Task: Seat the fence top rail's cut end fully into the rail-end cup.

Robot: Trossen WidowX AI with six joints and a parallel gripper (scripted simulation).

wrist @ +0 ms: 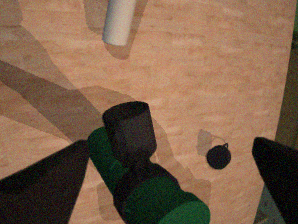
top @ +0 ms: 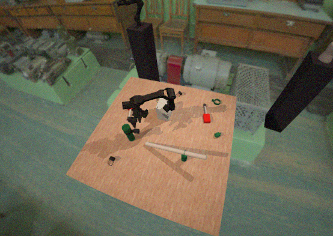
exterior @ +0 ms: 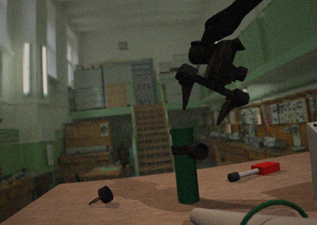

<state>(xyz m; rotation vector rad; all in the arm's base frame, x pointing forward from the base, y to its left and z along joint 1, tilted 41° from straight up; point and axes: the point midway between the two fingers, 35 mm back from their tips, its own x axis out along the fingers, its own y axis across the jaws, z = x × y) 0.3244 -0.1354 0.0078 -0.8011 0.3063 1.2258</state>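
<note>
Now: gripper tip 8 cm above the dark rail-end cup, 3 cm to the left of it and 2 cm short of it. Also, from my gripper tip: small green piece 62 cm to the left, 31 cm behind, 21 cm below; then green loop cap 42 cm to the left, 12 cm below, 2 cm ahead.
</note>
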